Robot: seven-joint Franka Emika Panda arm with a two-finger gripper.
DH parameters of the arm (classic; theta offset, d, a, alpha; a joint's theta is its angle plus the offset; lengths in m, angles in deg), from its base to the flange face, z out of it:
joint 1: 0 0.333 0 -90
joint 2: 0 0 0 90
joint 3: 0 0.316 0.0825 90
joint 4: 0 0 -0.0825 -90
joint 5: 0 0.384 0 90
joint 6: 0 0 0.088 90
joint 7: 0 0.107 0 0
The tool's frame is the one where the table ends.
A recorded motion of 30 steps. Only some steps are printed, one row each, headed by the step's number.
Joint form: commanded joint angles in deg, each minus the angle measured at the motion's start. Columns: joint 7, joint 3, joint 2, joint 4, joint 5, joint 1, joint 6.
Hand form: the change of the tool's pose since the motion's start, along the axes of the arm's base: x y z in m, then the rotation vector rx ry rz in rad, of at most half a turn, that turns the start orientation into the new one. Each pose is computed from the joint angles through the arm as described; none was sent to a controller.
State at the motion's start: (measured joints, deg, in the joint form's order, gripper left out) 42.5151 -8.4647 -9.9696 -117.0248 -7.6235 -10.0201 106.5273
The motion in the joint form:
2: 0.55 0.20 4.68 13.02 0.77 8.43 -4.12
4: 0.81 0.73 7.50 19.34 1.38 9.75 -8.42
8: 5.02 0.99 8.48 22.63 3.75 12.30 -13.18
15: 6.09 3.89 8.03 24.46 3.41 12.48 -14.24
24: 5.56 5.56 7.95 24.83 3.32 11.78 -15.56
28: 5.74 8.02 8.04 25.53 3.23 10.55 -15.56
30: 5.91 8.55 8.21 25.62 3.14 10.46 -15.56
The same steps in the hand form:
2: 0.0549 0.0680 0.0611 -0.0194 -0.0734 0.1261
4: 0.0702 0.0850 0.0810 -0.0137 -0.0618 0.1437
8: 0.0729 0.1158 0.0914 0.0317 -0.0335 0.1082
15: 0.0721 0.1448 0.1094 0.0233 -0.0548 0.1426
24: 0.0698 0.1541 0.1112 0.0228 -0.0386 0.1669
28: 0.0708 0.1660 0.1162 0.0192 -0.0490 0.1854
30: 0.0718 0.1702 0.1153 0.0176 -0.0476 0.1901

